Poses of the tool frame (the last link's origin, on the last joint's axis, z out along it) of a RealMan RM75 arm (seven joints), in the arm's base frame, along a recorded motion.
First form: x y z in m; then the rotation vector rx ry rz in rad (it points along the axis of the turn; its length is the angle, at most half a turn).
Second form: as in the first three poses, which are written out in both.
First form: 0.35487 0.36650 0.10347 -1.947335 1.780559 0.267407
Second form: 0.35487 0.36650 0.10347 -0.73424 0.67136 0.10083 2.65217
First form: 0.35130 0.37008 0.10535 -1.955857 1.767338 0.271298
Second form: 0.35130 0.37008 0.10535 -0.73806 0.66692 0.10238 2.64999
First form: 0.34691 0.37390 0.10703 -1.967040 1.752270 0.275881
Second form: 0.34691 0.37390 0.10703 -0.74263 0.66155 0.10416 2.64874
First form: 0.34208 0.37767 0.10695 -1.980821 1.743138 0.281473
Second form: 0.34208 0.37767 0.10695 -0.74648 0.65690 0.10607 2.65357
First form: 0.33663 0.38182 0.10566 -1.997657 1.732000 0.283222
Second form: 0.33663 0.38182 0.10566 -0.75126 0.65135 0.10651 2.65907
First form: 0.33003 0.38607 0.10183 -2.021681 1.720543 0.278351
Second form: 0.33003 0.38607 0.10183 -0.75739 0.64458 0.10428 2.66926
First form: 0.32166 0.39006 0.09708 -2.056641 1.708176 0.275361
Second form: 0.32166 0.39006 0.09708 -0.76522 0.63556 0.10245 2.68765
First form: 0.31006 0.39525 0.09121 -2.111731 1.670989 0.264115
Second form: 0.31006 0.39525 0.09121 -0.78045 0.61756 0.09761 2.70580
